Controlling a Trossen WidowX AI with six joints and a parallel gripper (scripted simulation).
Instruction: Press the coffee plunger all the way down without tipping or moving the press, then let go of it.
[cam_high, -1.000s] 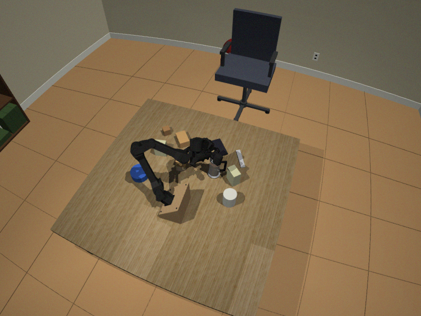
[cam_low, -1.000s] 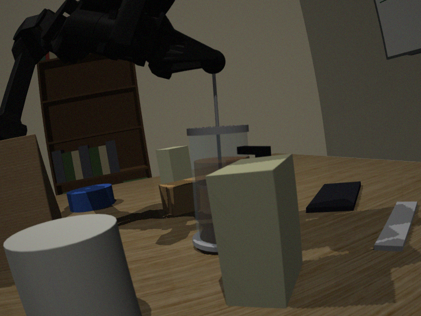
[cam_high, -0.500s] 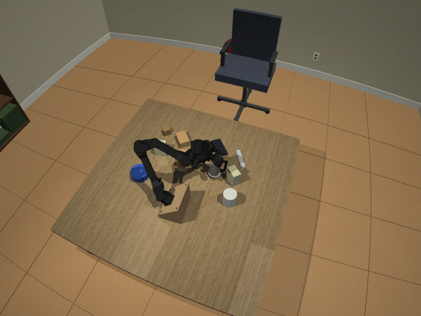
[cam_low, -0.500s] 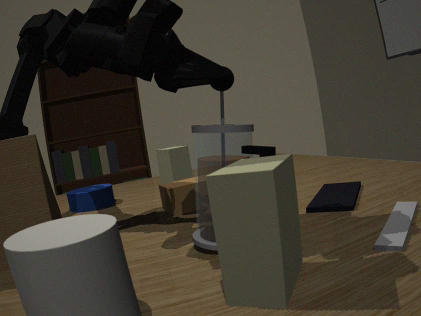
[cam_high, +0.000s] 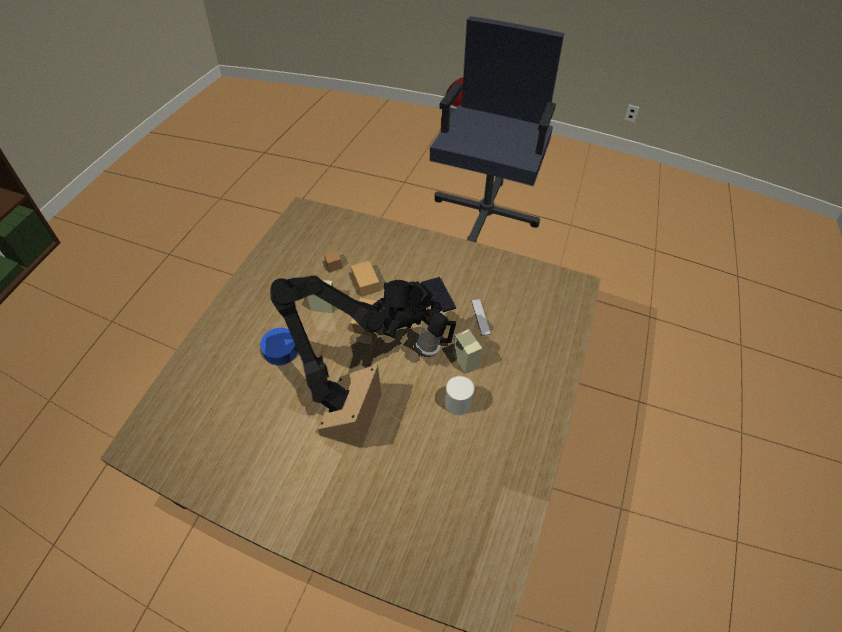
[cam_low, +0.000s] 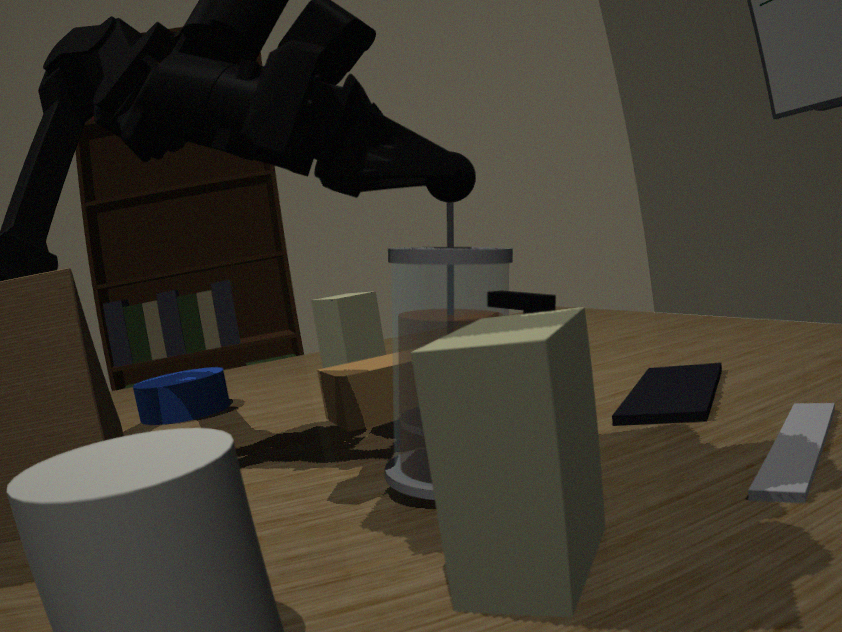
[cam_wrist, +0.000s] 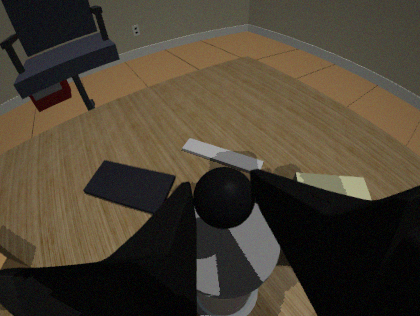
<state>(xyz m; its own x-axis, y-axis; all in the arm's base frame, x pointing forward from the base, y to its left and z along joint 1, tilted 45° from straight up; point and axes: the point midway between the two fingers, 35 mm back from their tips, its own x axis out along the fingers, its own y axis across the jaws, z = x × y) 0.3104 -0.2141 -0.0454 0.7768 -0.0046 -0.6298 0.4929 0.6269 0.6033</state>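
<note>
Now: the coffee press 1 cm behind my gripper tip and 10 cm below it. From my gripper tip the other things lie so: white cylinder (21 cm behind, 12 cm to the right, 14 cm below); then black plate (19 cm ahead, 4 cm to the left, 18 cm below); then grey bar (14 cm ahead, 12 cm to the right, 19 cm below).
</note>
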